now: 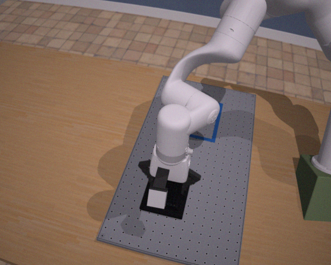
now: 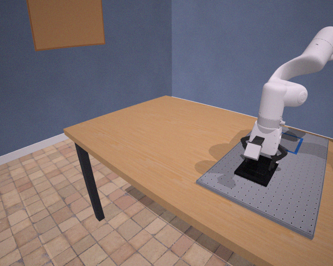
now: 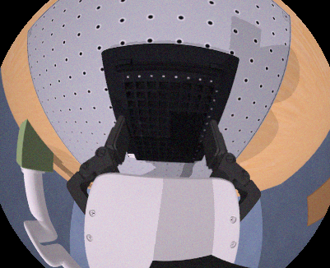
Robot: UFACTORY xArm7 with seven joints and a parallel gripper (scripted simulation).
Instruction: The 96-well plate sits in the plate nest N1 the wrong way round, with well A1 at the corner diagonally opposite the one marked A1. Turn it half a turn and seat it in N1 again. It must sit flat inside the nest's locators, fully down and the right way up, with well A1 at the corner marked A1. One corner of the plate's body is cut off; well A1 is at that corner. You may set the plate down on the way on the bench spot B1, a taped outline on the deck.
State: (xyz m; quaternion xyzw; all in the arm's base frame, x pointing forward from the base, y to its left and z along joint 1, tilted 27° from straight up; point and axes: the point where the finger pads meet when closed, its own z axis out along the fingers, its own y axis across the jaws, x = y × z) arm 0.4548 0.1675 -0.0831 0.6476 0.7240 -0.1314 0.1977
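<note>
My hand is 10 mm above the black 96-well plate. The rest, counted from my hand: black plate nest N1: 20 mm below; small white A1 mark: 50 mm behind, 80 mm to the right, 20 mm below.
</note>
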